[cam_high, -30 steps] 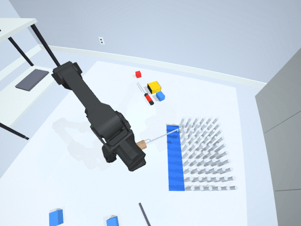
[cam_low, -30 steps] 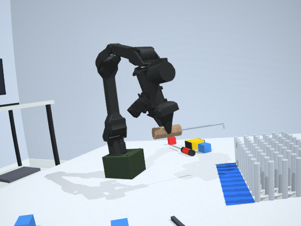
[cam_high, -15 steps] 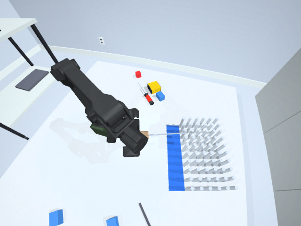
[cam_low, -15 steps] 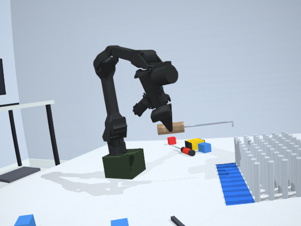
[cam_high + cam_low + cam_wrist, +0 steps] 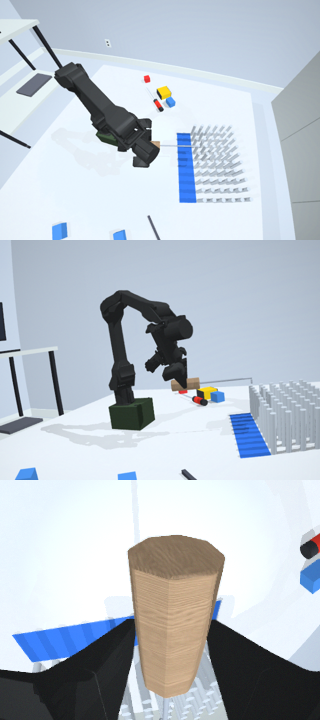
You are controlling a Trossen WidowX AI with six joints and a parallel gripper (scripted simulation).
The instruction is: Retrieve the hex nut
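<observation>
Now: gripper tip 180 mm short of the blue taped strip and 160 mm above it. The rest, counted from my gripper tip: wooden-handled tool: 100 mm ahead, 20 mm to the left; then hex nut: 340 mm ahead, 70 mm to the left, 160 mm below; then yellow block: 40 mm behind, 470 mm to the left, 140 mm below.
</observation>
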